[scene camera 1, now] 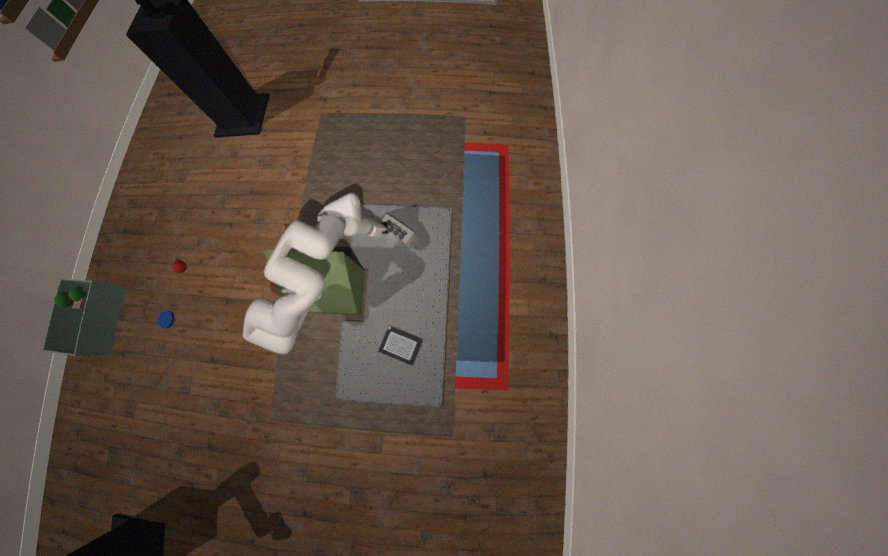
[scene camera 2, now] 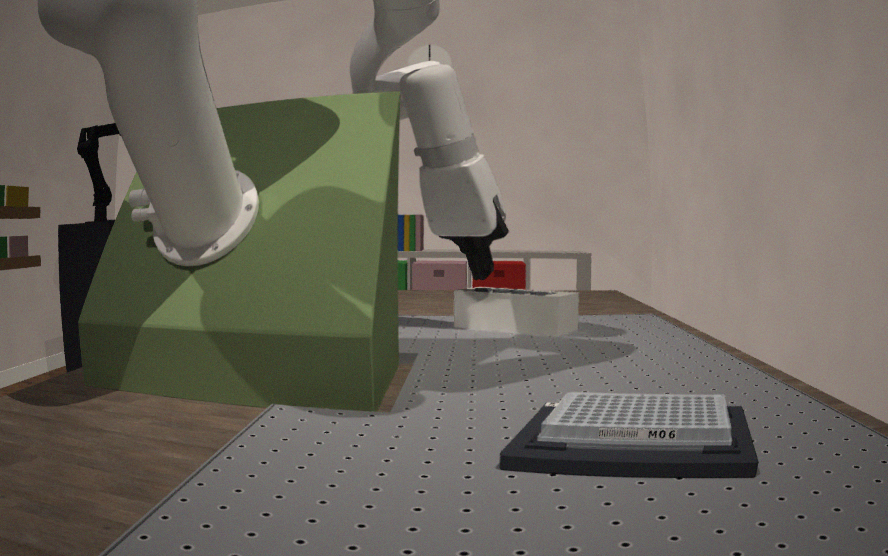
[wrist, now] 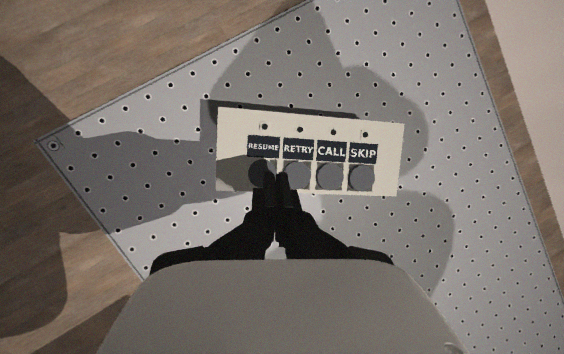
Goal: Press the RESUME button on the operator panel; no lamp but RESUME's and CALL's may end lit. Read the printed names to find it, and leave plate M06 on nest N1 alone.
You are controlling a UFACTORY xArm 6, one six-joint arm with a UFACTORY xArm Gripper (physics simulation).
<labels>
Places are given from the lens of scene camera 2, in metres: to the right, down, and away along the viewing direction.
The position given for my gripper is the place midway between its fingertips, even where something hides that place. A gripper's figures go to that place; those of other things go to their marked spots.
my gripper (scene camera 2: 484, 275): 0.06, 0.00, 0.91
plate M06 (scene camera 2: 666, 422): 0.14, 0.09, 0.35
cream operator panel (scene camera 2: 555, 314): 0.14, 0.05, 0.84
dark nest (scene camera 2: 515, 457): 0.04, 0.10, 0.36
The marked spots on the cream operator panel and the plate M06 are 0.49 m apart.
</labels>
